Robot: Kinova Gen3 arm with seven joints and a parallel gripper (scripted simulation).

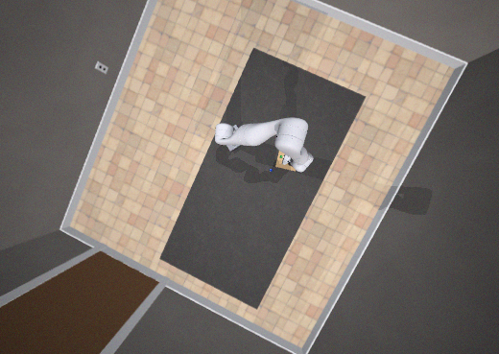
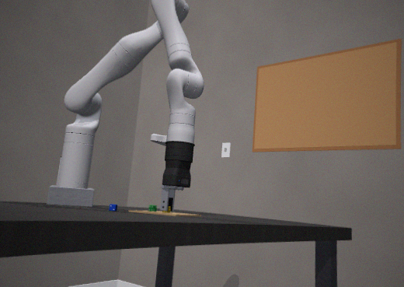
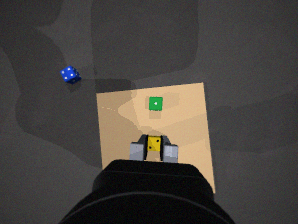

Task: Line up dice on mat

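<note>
The yellow die is 10 mm below my hand. Also, from my hand: green die (50 mm behind, 10 mm below); blue die (120 mm to the right, 70 mm behind, 20 mm below); mat (20 mm below).
</note>
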